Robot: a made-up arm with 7 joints. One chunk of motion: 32 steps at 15 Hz.
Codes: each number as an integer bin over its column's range. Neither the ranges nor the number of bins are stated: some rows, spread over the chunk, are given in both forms.
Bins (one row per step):
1: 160 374 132 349 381 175 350
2: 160 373 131 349 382 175 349
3: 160 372 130 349 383 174 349
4: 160 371 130 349 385 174 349
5: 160 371 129 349 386 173 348
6: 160 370 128 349 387 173 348
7: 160 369 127 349 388 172 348
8: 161 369 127 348 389 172 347
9: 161 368 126 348 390 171 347
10: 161 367 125 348 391 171 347
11: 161 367 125 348 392 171 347
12: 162 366 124 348 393 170 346
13: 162 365 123 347 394 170 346
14: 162 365 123 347 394 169 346
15: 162 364 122 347 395 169 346
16: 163 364 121 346 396 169 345
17: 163 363 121 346 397 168 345
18: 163 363 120 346 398 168 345
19: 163 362 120 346 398 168 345
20: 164 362 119 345 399 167 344
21: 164 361 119 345 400 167 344
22: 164 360 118 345 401 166 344
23: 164 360 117 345 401 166 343
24: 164 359 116 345 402 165 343
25: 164 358 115 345 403 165 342
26: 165 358 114 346 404 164 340
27: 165 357 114 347 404 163 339
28: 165 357 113 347 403 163 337
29: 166 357 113 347 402 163 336
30: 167 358 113 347 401 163 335
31: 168 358 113 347 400 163 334
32: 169 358 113 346 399 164 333
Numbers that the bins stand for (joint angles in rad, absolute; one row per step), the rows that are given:
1: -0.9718 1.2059 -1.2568 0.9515 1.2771 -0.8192 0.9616
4: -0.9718 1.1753 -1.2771 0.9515 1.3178 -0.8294 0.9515
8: -0.9616 1.1550 -1.3076 0.9413 1.3585 -0.8497 0.9311
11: -0.9616 1.1346 -1.3280 0.9413 1.3890 -0.8599 0.9311
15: -0.9515 1.1041 -1.3585 0.9311 1.4196 -0.8802 0.9209
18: -0.9413 1.0939 -1.3789 0.9209 1.4501 -0.8904 0.9108
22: -0.9311 1.0634 -1.3992 0.9108 1.4806 -0.9108 0.9006
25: -0.9311 1.0431 -1.4297 0.9108 1.5010 -0.9209 0.8802
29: -0.9108 1.0329 -1.4501 0.9311 1.4908 -0.9413 0.8192
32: -0.8802 1.0431 -1.4501 0.9209 1.4603 -0.9311 0.7886
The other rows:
2: -0.9718 1.1957 -1.2669 0.9515 1.2873 -0.8192 0.9515
3: -0.9718 1.1855 -1.2771 0.9515 1.2975 -0.8294 0.9515
5: -0.9718 1.1753 -1.2873 0.9515 1.3280 -0.8395 0.9413
6: -0.9718 1.1652 -1.2975 0.9515 1.3382 -0.8395 0.9413
7: -0.9718 1.1550 -1.3076 0.9515 1.3483 -0.8497 0.9413
9: -0.9616 1.1448 -1.3178 0.9413 1.3687 -0.8599 0.9311
10: -0.9616 1.1346 -1.3280 0.9413 1.3789 -0.8599 0.9311
12: -0.9515 1.1245 -1.3382 0.9413 1.3992 -0.8701 0.9209
13: -0.9515 1.1143 -1.3483 0.9311 1.4094 -0.8701 0.9209
14: -0.9515 1.1143 -1.3483 0.9311 1.4094 -0.8802 0.9209
16: -0.9413 1.1041 -1.3687 0.9209 1.4297 -0.8802 0.9108
17: -0.9413 1.0939 -1.3687 0.9209 1.4399 -0.8904 0.9108
19: -0.9413 1.0838 -1.3789 0.9209 1.4501 -0.8904 0.9108
20: -0.9311 1.0838 -1.3890 0.9108 1.4603 -0.9006 0.9006
21: -0.9311 1.0736 -1.3890 0.9108 1.4705 -0.9006 0.9006
23: -0.9311 1.0634 -1.4094 0.9108 1.4806 -0.9108 0.8904
24: -0.9311 1.0532 -1.4196 0.9108 1.4908 -0.9209 0.8904
26: -0.9209 1.0431 -1.4399 0.9209 1.5112 -0.9311 0.8599
27: -0.9209 1.0329 -1.4399 0.9311 1.5112 -0.9413 0.8497
28: -0.9209 1.0329 -1.4501 0.9311 1.5010 -0.9413 0.8294
30: -0.9006 1.0431 -1.4501 0.9311 1.4806 -0.9413 0.8090
31: -0.8904 1.0431 -1.4501 0.9311 1.4705 -0.9413 0.7988

